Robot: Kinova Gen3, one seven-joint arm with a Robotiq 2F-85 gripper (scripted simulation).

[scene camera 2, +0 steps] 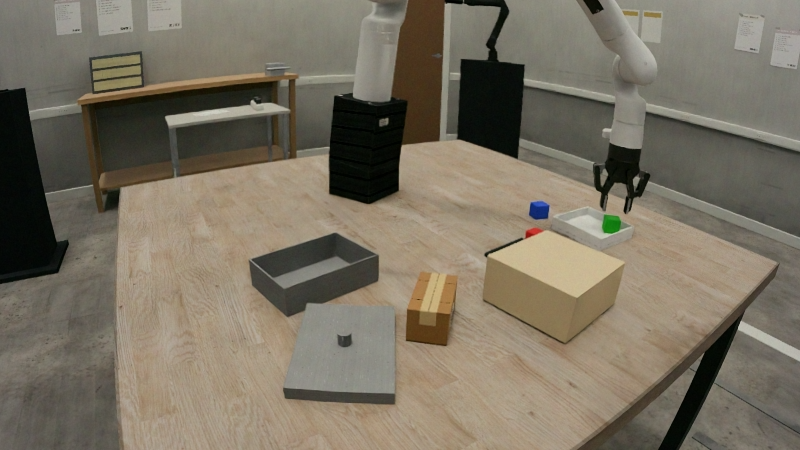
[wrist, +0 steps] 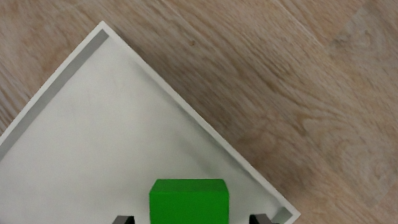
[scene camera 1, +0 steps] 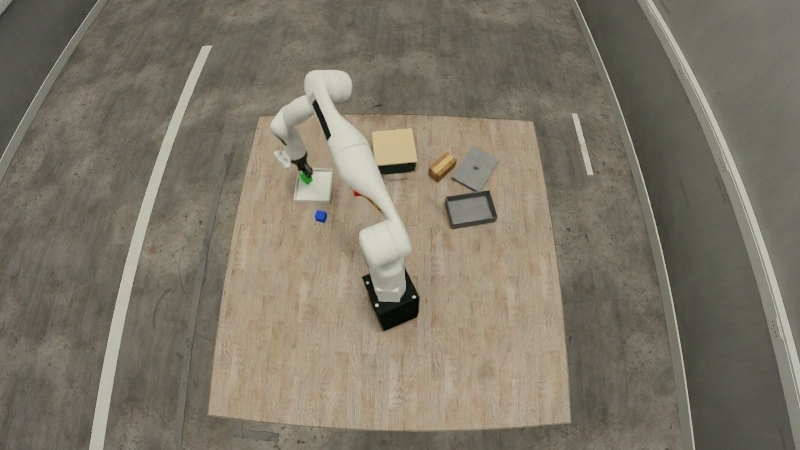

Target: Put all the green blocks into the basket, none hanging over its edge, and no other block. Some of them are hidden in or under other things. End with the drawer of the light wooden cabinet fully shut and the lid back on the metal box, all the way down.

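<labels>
White basket: scene camera 2, wrist view, scene camera 1 (317, 191). Same spot on the basket: (wrist: 101, 131) and (scene camera 2: 588, 222). Grey metal box: scene camera 2 (281, 269), scene camera 1 (469, 209); out of frame in the wrist view. Lid: scene camera 2, scene camera 1; out of frame in the wrist view. Same spot on the lid: (scene camera 1: 472, 177) and (scene camera 2: 342, 321).
</labels>
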